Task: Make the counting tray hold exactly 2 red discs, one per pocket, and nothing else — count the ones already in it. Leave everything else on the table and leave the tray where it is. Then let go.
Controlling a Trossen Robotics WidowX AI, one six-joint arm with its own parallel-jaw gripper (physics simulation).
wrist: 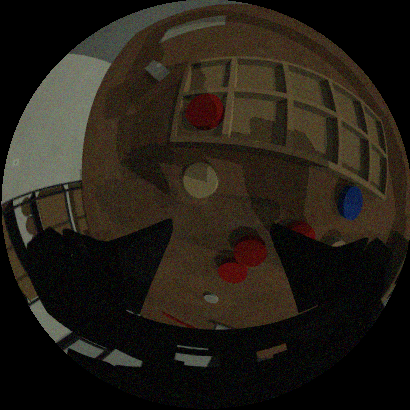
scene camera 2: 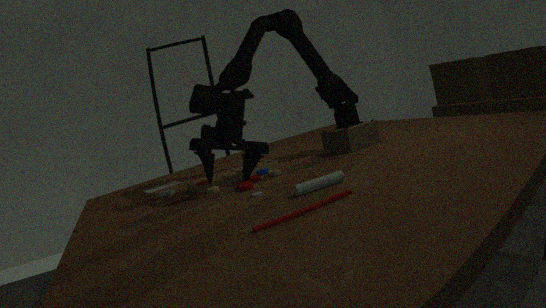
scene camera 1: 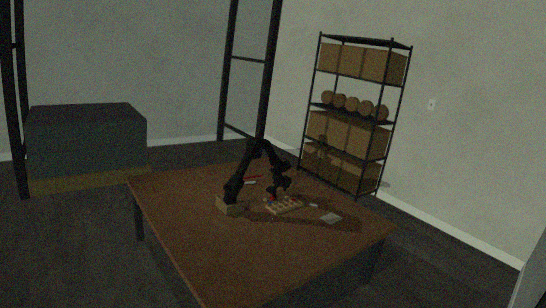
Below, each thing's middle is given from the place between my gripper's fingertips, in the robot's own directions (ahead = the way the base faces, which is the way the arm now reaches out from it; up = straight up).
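Relative to the blue disc (wrist: 349, 201), my hand is 70 mm to the left of it, 110 mm past it and 10 mm above it. The wooden counting tray (wrist: 275, 107) is 120 mm to the right of my hand, 40 mm behind it and 10 mm below it.
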